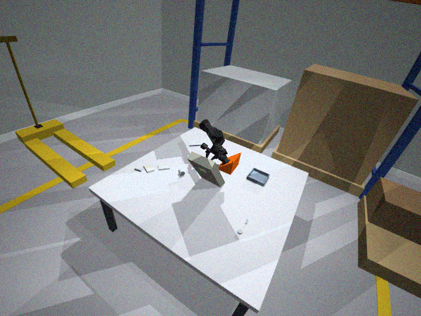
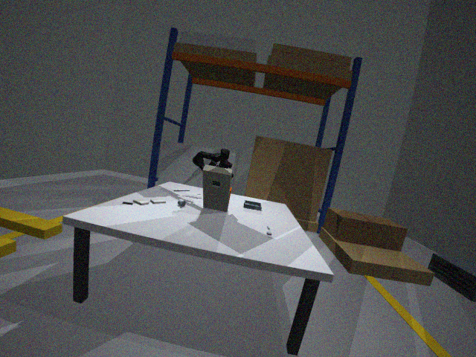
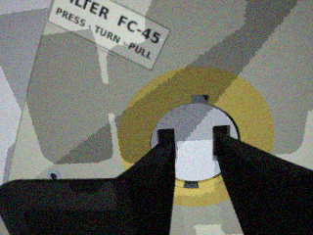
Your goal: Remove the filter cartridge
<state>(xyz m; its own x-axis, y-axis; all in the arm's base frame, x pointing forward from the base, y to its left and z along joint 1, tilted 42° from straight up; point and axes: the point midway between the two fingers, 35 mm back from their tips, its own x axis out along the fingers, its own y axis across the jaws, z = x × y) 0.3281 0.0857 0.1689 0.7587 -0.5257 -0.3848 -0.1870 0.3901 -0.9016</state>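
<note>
Right now my gripper tip is 1 cm short of the round grey filter cartridge and 1 cm above it. The rest, counted from my gripper tip: pale service panel (3 cm behind, 1 cm to the left, 8 cm below); then dark tray (36 cm behind, 34 cm to the left, 24 cm below).
</note>
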